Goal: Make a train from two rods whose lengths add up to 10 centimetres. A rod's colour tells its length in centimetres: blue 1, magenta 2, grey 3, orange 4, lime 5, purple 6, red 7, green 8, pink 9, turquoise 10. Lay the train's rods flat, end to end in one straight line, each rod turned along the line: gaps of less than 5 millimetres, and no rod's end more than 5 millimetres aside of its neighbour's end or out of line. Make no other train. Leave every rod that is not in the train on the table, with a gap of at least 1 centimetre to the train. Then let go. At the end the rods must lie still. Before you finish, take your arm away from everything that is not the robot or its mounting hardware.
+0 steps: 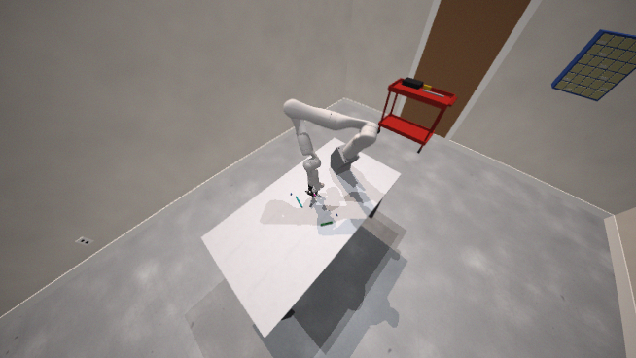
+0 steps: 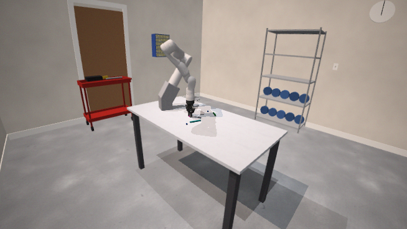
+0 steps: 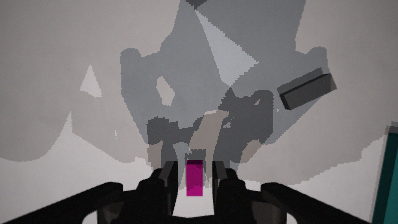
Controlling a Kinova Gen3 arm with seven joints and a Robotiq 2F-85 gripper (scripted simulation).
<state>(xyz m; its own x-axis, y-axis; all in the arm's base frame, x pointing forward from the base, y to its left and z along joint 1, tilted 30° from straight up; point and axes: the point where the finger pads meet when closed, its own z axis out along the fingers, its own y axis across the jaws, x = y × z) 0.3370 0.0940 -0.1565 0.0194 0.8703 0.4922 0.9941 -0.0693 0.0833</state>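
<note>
My gripper is now 1 cm above the magenta rod. Round my hand: grey rod (7 cm ahead, 5 cm to the left, 1 cm below); turquoise rod (12 cm ahead, 2 cm to the right, 1 cm below); blue rod (13 cm ahead, 12 cm to the right, 1 cm below).
</note>
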